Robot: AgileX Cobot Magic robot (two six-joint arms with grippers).
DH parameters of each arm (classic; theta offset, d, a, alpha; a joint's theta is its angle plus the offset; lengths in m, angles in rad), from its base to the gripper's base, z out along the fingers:
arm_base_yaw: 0 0.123 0 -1.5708
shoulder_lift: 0.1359 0 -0.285 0
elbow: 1.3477 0 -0.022 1.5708
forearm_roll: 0 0.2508 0 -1.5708
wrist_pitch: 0 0 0.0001 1.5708
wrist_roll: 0 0.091 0 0
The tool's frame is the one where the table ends.
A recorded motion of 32 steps. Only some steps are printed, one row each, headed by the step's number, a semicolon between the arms.
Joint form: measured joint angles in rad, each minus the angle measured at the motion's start. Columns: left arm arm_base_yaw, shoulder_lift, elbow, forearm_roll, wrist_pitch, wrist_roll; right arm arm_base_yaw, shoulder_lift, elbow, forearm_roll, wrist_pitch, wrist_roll.
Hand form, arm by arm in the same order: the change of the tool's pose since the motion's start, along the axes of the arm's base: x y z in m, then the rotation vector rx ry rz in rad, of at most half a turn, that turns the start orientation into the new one. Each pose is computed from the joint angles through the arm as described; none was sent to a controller.
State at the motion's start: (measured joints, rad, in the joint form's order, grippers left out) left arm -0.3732 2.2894 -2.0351 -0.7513 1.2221 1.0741; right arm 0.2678 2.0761 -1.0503 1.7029 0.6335 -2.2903
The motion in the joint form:
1: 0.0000 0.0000 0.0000 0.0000 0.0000 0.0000; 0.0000 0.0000 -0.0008 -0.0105 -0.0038 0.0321
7: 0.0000 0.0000 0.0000 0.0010 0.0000 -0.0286; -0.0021 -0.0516 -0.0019 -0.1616 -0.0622 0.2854
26: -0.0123 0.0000 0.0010 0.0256 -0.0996 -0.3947; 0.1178 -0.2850 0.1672 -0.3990 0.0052 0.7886
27: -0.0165 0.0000 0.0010 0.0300 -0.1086 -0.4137; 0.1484 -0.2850 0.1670 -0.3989 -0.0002 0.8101
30: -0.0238 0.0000 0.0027 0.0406 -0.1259 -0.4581; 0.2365 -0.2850 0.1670 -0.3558 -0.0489 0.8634
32: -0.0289 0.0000 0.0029 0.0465 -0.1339 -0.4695; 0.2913 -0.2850 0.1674 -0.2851 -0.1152 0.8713
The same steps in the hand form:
1: 0.0000 0.0000 0.0000 0.0000 0.0000 0.0000; -0.0001 -0.0002 -0.0003 0.0028 0.0199 -0.0132
7: 0.0000 0.0001 -0.0001 0.0017 0.0190 0.0208; -0.0023 -0.0058 0.0124 -0.0262 0.1078 -0.0932
26: 0.0063 -0.0048 -0.0005 -0.0011 0.1869 0.3396; -0.0755 0.0175 0.0513 0.0165 0.3680 -0.0864
27: 0.0062 -0.0064 -0.0006 -0.0007 0.1912 0.3546; -0.0804 0.0258 0.0512 0.0147 0.3801 -0.0744
30: 0.0060 -0.0090 -0.0014 0.0020 0.2050 0.3899; -0.0923 0.0488 0.0514 0.0254 0.4048 -0.0854
32: 0.0056 -0.0110 -0.0016 0.0040 0.2041 0.3976; -0.0971 0.0621 0.0519 0.0429 0.4000 -0.1299

